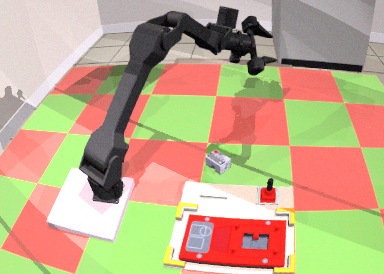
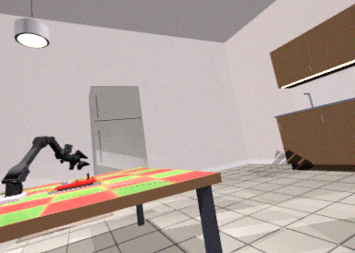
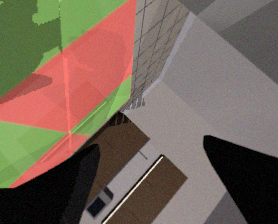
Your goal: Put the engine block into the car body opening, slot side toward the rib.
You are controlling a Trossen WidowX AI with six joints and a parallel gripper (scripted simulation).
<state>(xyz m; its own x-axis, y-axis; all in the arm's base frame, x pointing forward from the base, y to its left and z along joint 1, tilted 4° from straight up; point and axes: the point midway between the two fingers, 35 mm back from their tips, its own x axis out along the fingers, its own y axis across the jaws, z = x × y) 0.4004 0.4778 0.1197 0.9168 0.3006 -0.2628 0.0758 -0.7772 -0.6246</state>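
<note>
My gripper tip is 380 mm to the left of the grey engine block, 190 mm past it and 120 mm above it.
</note>
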